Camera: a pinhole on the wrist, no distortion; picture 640 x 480 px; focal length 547.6 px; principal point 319.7 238.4 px. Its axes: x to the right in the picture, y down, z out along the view. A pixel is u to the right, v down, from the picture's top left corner.
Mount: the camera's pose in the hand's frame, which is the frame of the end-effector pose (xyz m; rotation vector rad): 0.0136 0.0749 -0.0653 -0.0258 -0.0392 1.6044
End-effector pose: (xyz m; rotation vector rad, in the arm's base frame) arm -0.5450 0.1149 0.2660 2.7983 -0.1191 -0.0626
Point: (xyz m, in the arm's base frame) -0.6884 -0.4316 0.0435
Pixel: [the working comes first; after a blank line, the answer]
In the camera's frame: 0.3814 0.0688 0.4644

outside the picture
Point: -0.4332 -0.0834 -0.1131
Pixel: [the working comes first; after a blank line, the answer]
In the camera's frame: -0.0246 -0.1455 0.4762

291.4 71.1
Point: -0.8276 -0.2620 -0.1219
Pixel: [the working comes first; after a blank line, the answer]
In the camera's frame: 0.1832 0.2200 0.5799

492.7 446.1
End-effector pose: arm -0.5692 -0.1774 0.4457 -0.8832 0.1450 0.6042
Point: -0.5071 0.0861 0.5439
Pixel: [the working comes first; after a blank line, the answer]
In the camera's frame: -0.0508 -0.1284 0.3161

231.7 15.9
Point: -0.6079 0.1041 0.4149
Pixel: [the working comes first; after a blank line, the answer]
In the camera's frame: 0.1018 -0.1024 0.2599

534.3 22.6
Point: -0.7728 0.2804 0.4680
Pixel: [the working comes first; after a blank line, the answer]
In the camera's frame: 0.2454 -0.0366 0.4500

618.4 193.9
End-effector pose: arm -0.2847 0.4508 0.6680 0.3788 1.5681 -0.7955
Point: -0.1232 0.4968 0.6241
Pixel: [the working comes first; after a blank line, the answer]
In the camera's frame: 0.0767 -0.0004 0.1517

596.4 237.1
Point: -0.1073 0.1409 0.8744
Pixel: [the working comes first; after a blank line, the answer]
In the camera's frame: -0.2231 0.1698 0.4178

27.3 461.0
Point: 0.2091 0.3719 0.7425
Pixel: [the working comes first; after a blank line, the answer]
In the camera's frame: 0.1823 0.1279 0.4871

524.6 382.1
